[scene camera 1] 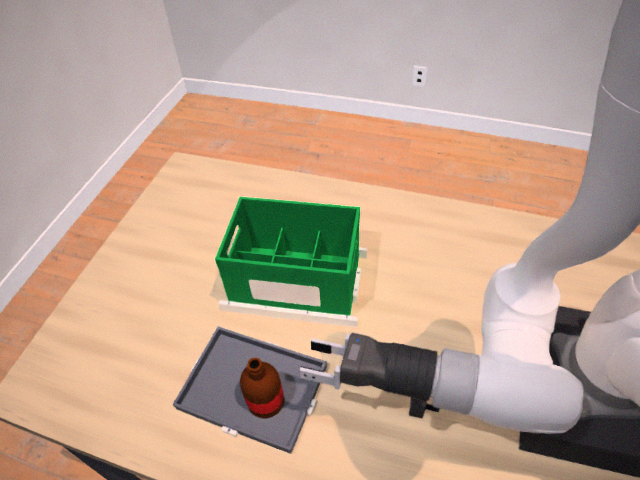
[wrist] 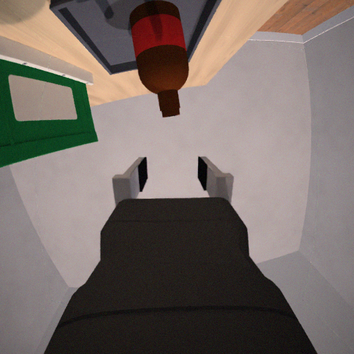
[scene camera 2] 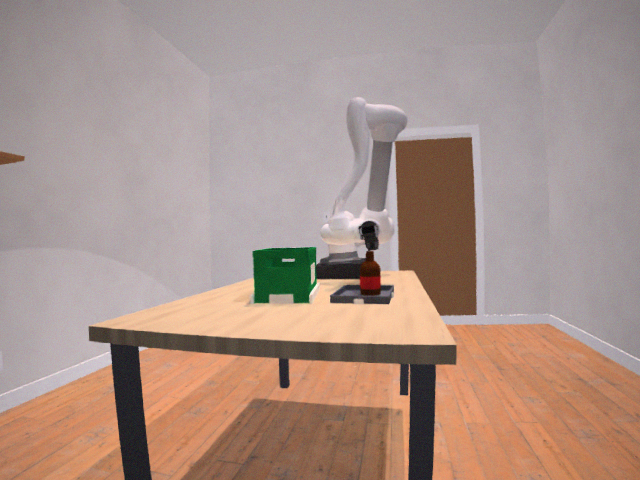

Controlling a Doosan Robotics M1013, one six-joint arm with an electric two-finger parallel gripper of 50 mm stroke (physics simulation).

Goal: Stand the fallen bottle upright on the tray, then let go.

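Frame: origin at the arm's base, x ahead, y left, z up, level; centimetres.
Where they show: gripper, fingertip midpoint: [scene camera 1: 306, 357] [scene camera 2: 368, 236]; arm's base, link origin: [scene camera 1: 606, 377] [scene camera 2: 344, 262].
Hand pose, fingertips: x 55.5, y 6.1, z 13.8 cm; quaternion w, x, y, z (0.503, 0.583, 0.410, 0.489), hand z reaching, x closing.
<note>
Things, the pixels of their top centre, and the offset from my fingertips.
- brown bottle, top centre: [scene camera 1: 254, 364] [scene camera 2: 369, 251] dx +9.5, dy -1.0, dz -5.5 cm
- grey tray, top centre: [scene camera 1: 250, 383] [scene camera 2: 364, 289] dx +12.7, dy -3.5, dz -18.9 cm
- green crate, top centre: [scene camera 1: 290, 232] [scene camera 2: 287, 248] dx +7.0, dy -30.9, dz -4.0 cm
The brown bottle [scene camera 1: 262, 387] [scene camera 2: 370, 276] [wrist: 161, 50] with a red label stands upright on the grey tray [scene camera 1: 206, 372] [scene camera 2: 343, 298] [wrist: 90, 45], towards the tray's near right part in scene camera 1. Its neck points up and its base rests on the tray floor. My gripper [scene camera 1: 311, 360] [wrist: 172, 167] is open, with nothing between its fingers. It is level, to the right of the bottle in scene camera 1, apart from it and above the tray's right edge. In scene camera 2 the fingers are too small to make out behind the bottle's top.
A green crate [scene camera 1: 289, 266] [scene camera 2: 284, 281] [wrist: 85, 112] with dividers stands behind the tray in scene camera 1, with white strips [scene camera 1: 289, 311] along its base. Small white blocks [scene camera 1: 229, 430] [scene camera 1: 311, 407] sit at the tray's edges. The table's edge [scene camera 2: 273, 350] is beyond the tray.
</note>
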